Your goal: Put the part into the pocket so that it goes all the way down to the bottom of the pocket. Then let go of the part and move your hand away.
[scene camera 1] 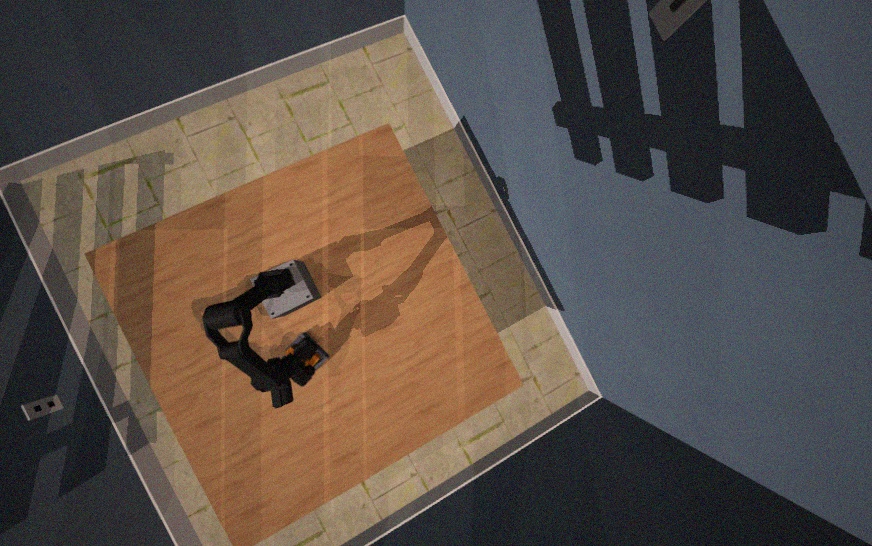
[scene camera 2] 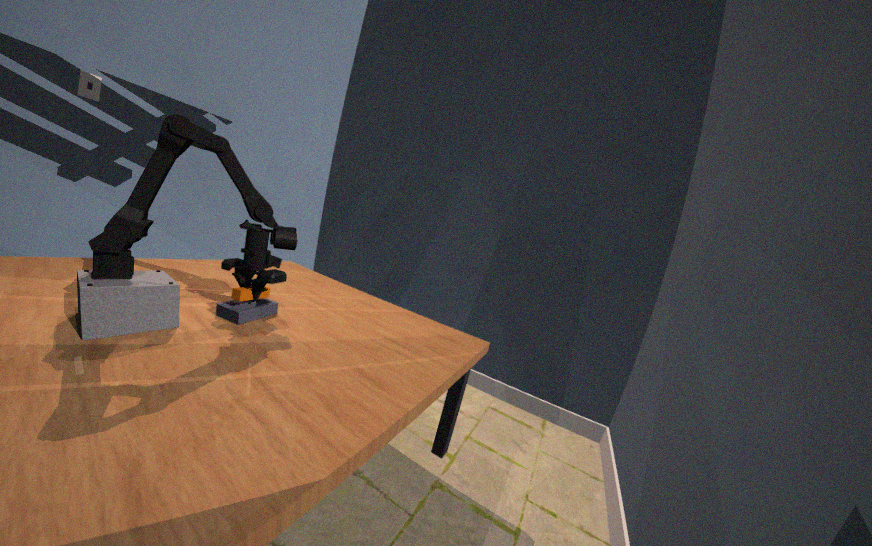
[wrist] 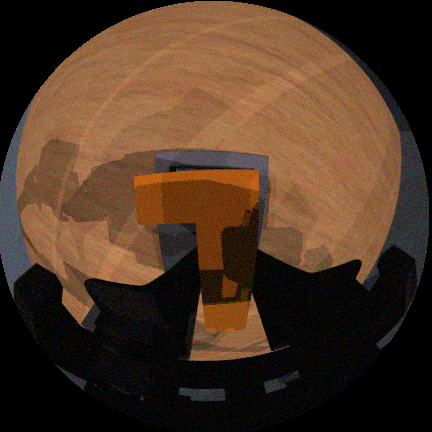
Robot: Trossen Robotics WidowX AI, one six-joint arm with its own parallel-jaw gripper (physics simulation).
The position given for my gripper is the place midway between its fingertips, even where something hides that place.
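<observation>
My gripper (scene camera 2: 251,299) carries an orange L-shaped block (wrist: 223,203), clear of everything else. Gripper (scene camera 1: 302,356) and (wrist: 221,249) too.
</observation>
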